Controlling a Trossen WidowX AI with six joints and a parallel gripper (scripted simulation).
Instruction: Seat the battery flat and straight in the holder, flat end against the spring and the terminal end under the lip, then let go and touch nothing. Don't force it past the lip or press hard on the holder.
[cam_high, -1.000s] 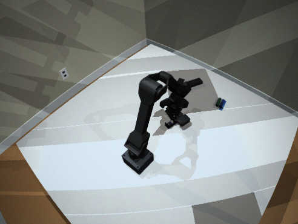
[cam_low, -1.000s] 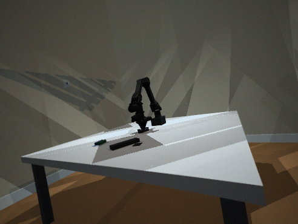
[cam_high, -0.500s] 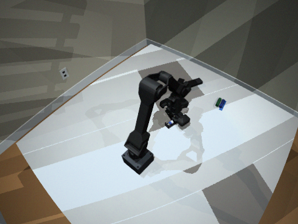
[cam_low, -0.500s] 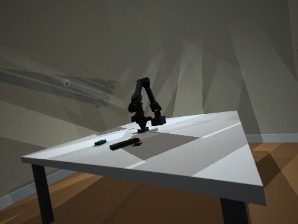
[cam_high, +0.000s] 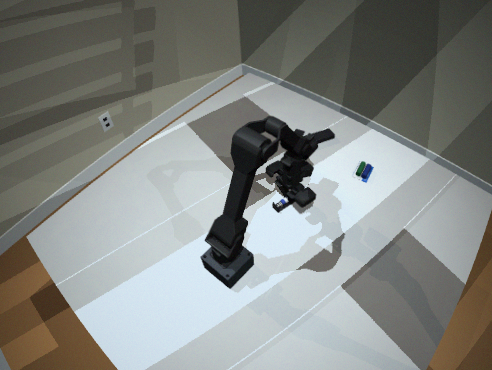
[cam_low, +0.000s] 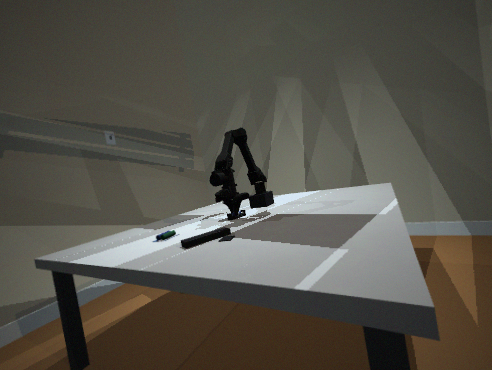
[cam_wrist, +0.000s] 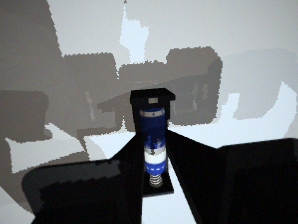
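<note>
Now: gripper tip right at the battery. From my gripper tip the other things lie so: long black bar: 31 cm ahead, 12 cm to the left.
</note>
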